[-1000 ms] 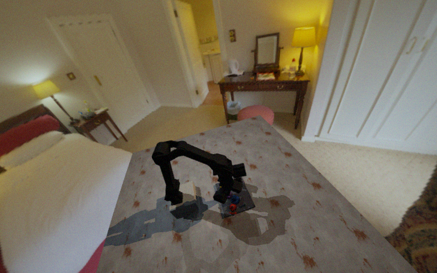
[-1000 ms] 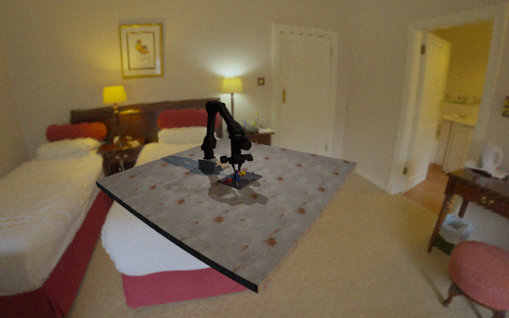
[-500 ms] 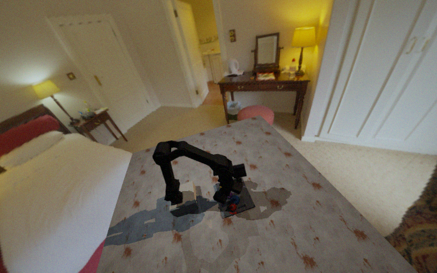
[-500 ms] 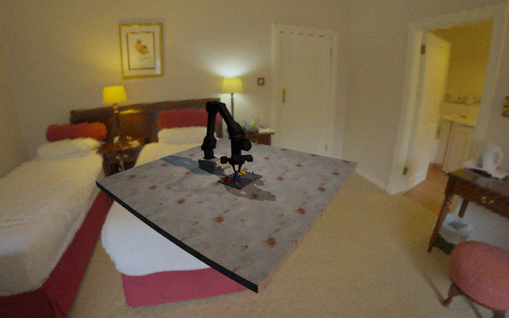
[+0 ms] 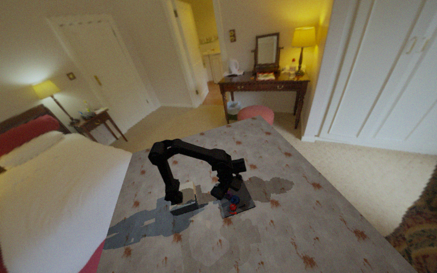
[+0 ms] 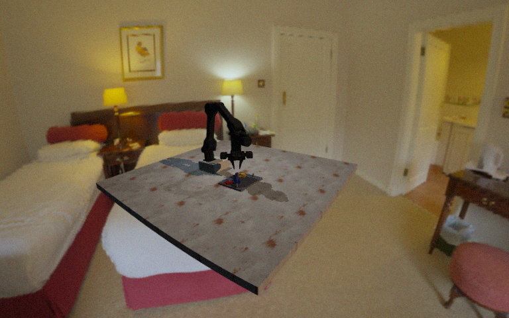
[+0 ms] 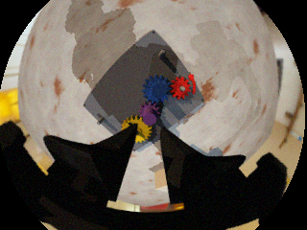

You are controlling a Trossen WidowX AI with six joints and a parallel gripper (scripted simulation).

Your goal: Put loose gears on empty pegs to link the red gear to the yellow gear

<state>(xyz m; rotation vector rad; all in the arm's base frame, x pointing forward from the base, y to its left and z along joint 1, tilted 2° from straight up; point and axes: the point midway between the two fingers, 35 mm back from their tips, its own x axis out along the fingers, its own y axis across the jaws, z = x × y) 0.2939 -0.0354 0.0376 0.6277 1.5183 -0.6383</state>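
Now: gripper tip 5 cm above the purple gear. The rest, counted from my gripper tip: red gear (7 cm to the right, 6 cm below); blue gear (5 cm below, 4 cm to the right, 2 cm ahead); yellow gear (6 cm below, 5 cm to the left, 2 cm behind).
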